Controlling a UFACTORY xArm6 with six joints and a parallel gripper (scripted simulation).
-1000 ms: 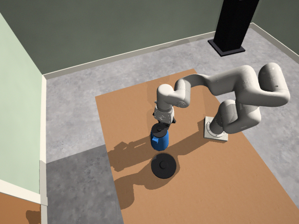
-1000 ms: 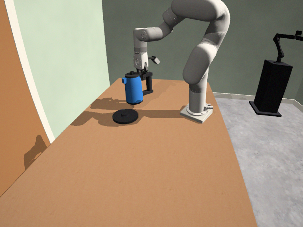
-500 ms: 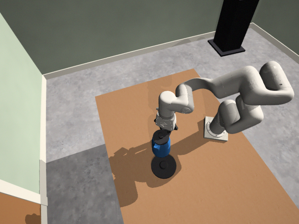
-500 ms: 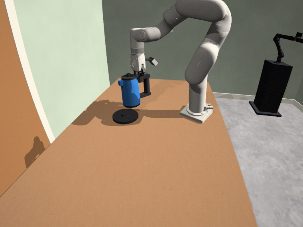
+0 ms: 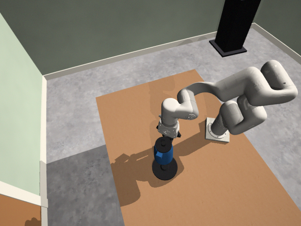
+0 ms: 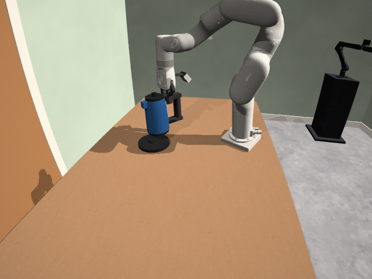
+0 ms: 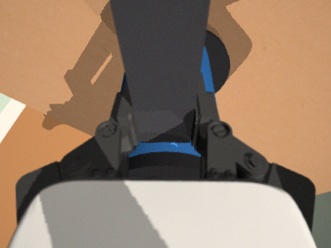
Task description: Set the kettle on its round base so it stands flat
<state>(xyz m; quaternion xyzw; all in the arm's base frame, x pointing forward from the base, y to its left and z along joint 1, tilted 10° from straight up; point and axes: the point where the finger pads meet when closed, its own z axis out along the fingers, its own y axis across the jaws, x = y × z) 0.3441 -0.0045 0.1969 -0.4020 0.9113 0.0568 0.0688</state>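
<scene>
My hand is 2 cm short of the blue kettle, 2 cm to the right of it and 5 cm above it. The rest, counted from my hand: round black base (5 cm ahead, 9 cm to the left, 19 cm below).
</scene>
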